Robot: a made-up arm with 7 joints.
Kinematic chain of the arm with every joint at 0, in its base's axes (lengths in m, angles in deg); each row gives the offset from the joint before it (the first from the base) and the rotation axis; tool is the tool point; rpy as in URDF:
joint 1: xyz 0 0 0.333 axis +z
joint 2: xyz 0 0 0 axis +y
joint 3: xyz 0 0 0.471 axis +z
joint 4: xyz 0.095 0 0 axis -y
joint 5: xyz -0.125 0 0.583 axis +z
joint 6: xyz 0 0 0 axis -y
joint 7: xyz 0.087 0 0 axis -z
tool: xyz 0 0 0 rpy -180 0 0
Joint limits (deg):
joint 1: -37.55..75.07
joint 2: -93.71..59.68
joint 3: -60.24..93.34
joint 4: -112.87..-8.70
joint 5: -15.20..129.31
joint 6: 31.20..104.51
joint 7: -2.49..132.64
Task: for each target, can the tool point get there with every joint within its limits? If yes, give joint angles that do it. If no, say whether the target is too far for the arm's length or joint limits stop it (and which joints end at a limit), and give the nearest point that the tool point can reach.
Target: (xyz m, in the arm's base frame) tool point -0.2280 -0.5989 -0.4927
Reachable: no: joint limits stop it (at a limit: joint 1, joint 2, joint 4) | nearest point 0.1569 -0.6724 -0.0199 | short by 0.614 m
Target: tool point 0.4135 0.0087 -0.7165
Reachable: no: joint limits stop it (at a limit: joint 2, joint 4) | nearest point 0.6235 0.0131 -0.1546 | short by 0.600 m
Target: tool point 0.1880 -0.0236 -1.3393
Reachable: no: too far | nearest point 0.6192 -0.0777 -0.1548 | short by 1.262 m
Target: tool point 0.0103 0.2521 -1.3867
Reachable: no: too far | nearest point 0.1374 0.6134 -0.1558 | short by 1.289 m
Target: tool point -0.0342 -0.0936 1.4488
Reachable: yes | joints 18.64 -16.98 -22.82 -22.17 27.59 38.45 80.29
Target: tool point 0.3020 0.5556 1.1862
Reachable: yes | joints 13.77 -1.61 45.48 -63.64 10.87 62.60 18.54
